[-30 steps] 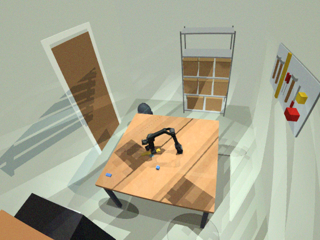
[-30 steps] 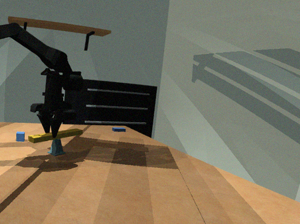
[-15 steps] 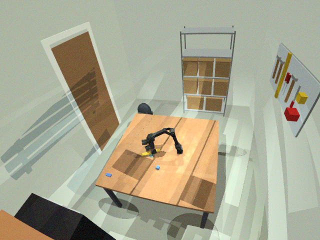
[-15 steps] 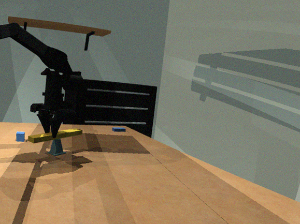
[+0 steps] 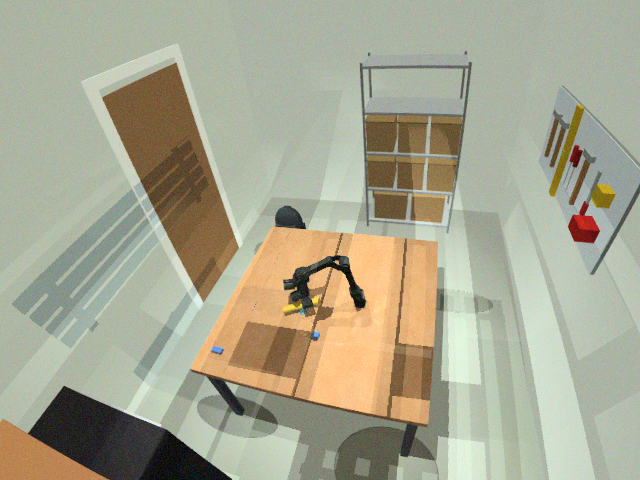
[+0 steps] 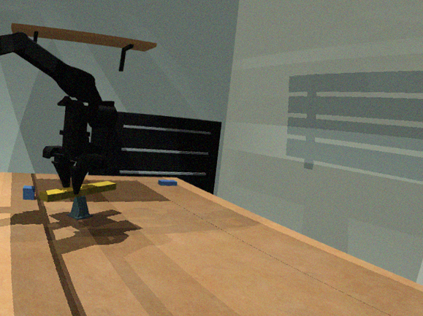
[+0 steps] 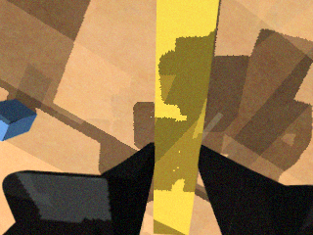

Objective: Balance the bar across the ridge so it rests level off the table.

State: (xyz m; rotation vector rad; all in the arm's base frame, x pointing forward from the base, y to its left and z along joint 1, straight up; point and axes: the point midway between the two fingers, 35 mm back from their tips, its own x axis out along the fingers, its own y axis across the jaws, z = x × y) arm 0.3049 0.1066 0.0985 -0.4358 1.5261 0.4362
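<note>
Right now my gripper tip is 20 mm short of the bar and 20 mm to the right of it. From my gripper tip the other things lie so: blue cube (100 mm behind, 180 mm to the left, 50 mm below); then flat blue block (440 mm ahead, 390 mm to the left, 60 mm below).
</note>
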